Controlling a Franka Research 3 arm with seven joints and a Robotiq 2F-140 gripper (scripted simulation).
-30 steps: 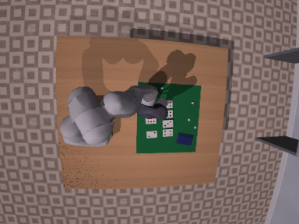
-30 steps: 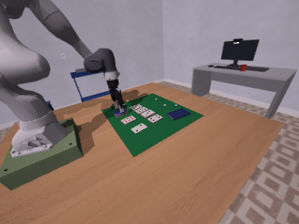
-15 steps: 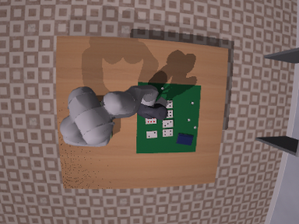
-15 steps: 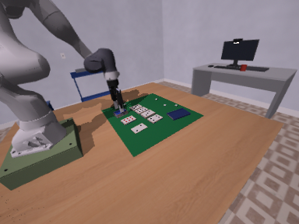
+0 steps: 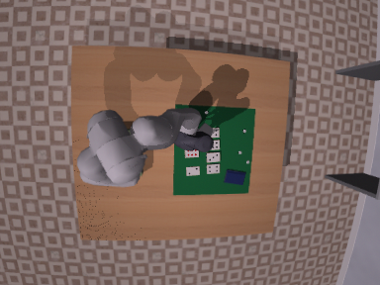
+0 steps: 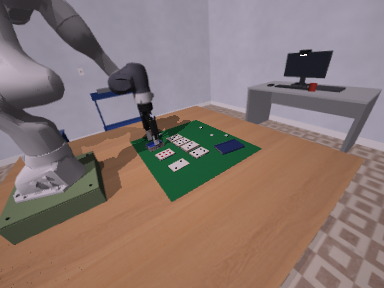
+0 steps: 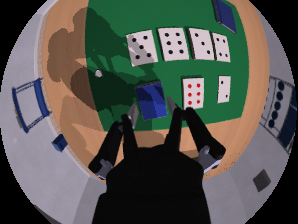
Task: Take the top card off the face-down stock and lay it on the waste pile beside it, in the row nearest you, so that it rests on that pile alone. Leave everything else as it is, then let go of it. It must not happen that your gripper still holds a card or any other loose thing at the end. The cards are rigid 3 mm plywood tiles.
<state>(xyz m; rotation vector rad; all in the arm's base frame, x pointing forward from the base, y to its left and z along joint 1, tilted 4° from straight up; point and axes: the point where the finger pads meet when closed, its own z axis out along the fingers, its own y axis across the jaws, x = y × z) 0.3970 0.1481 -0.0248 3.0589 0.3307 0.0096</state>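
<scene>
My hand is 40 mm above the blue-backed card. Also, from my hand: green mat (180 mm ahead, 100 mm to the right, 80 mm below).
</scene>
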